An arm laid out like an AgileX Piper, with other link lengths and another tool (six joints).
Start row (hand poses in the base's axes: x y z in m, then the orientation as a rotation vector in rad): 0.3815 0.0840 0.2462 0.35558 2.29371 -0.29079
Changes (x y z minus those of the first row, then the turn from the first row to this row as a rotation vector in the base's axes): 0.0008 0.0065 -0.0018 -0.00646 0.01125 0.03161; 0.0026 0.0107 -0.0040 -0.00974 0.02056 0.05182; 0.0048 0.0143 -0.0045 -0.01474 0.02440 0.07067; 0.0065 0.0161 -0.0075 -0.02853 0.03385 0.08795; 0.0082 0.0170 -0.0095 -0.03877 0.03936 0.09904; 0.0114 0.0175 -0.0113 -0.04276 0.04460 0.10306; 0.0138 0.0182 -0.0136 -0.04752 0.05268 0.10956; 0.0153 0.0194 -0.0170 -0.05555 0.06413 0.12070; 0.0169 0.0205 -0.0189 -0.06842 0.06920 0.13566; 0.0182 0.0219 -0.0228 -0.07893 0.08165 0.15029; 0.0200 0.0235 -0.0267 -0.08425 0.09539 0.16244; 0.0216 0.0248 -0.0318 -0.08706 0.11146 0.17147; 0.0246 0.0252 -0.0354 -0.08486 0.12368 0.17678; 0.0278 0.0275 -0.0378 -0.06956 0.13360 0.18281; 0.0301 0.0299 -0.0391 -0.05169 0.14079 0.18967; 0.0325 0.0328 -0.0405 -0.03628 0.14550 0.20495; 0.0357 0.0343 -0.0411 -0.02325 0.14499 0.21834; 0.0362 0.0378 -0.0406 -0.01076 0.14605 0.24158; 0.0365 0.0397 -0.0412 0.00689 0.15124 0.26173; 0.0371 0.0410 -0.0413 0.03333 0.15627 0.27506; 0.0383 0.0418 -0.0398 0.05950 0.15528 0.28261
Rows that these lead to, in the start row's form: 0.3823 0.0905 0.2444 0.31486 2.30674 -0.28486; 0.3841 0.0947 0.2422 0.28898 2.31707 -0.28055; 0.3863 0.0983 0.2417 0.26420 2.32133 -0.27757; 0.3880 0.1001 0.2387 0.23622 2.32871 -0.28671; 0.3897 0.1010 0.2367 0.21756 2.33244 -0.29402; 0.3929 0.1015 0.2349 0.21031 2.33686 -0.29777; 0.3953 0.1022 0.2326 0.19945 2.34399 -0.30180; 0.3968 0.1034 0.2292 0.18109 2.35382 -0.30798; 0.3984 0.1045 0.2273 0.15645 2.35629 -0.31619; 0.3997 0.1059 0.2234 0.13246 2.36633 -0.32364; 0.4015 0.1075 0.2195 0.11375 2.37873 -0.32676; 0.4031 0.1088 0.2144 0.09958 2.39385 -0.32920; 0.4061 0.1092 0.2108 0.09280 2.40643 -0.32687; 0.4093 0.1115 0.2084 0.09218 2.42028 -0.30846; 0.4116 0.1139 0.2071 0.09224 2.43206 -0.28587; 0.4140 0.1168 0.2057 0.08133 2.44081 -0.26102; 0.4172 0.1183 0.2051 0.07216 2.44368 -0.23868; 0.4177 0.1218 0.2056 0.05073 2.44776 -0.21211; 0.4180 0.1237 0.2050 0.03495 2.45675 -0.18200; 0.4186 0.1250 0.2049 0.03173 2.46731 -0.14506; 0.4198 0.1258 0.2064 0.03613 2.47168 -0.11013
